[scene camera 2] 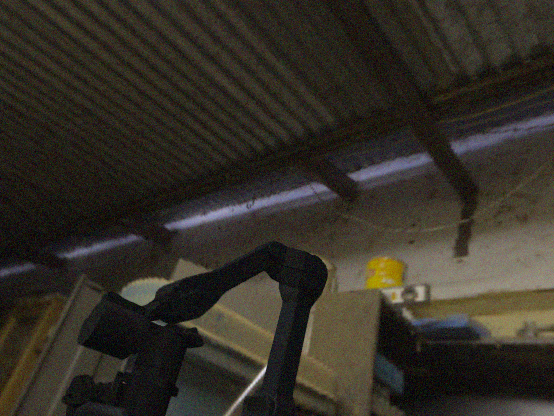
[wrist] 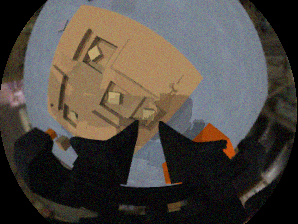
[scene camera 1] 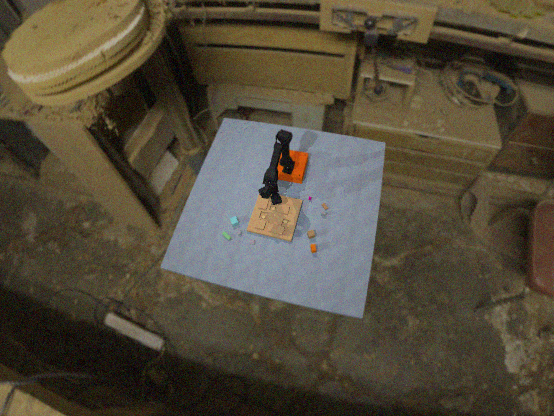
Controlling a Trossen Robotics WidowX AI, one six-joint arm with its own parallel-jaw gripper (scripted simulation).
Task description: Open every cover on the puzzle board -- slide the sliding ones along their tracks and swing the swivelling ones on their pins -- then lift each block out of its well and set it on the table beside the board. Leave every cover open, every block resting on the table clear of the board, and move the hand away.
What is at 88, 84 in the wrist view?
A tan puzzle board.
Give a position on a tan puzzle board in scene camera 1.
272, 217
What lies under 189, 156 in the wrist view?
My gripper.
